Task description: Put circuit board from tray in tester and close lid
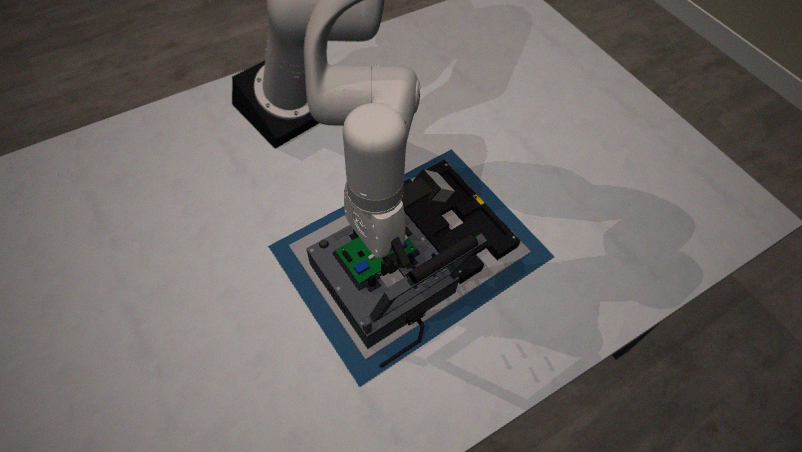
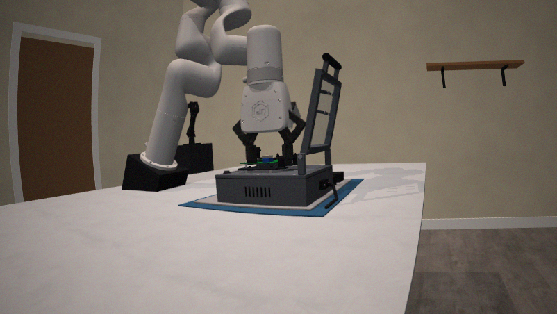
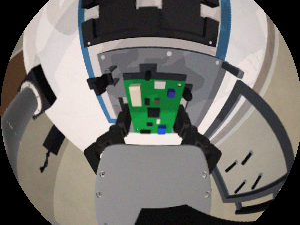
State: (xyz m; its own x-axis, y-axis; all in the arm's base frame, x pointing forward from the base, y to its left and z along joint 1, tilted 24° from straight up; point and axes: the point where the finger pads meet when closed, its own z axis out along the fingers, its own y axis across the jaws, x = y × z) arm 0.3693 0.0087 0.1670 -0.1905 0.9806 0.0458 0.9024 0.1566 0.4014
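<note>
My gripper is now right at the green circuit board. The rest, counted from my hand: lid: 12 cm ahead, 10 cm above, 3 cm to the left; pin plate: 1 cm to the left, 1 cm below; tester: 4 cm to the left, 3 cm above, 2 cm ahead.
</note>
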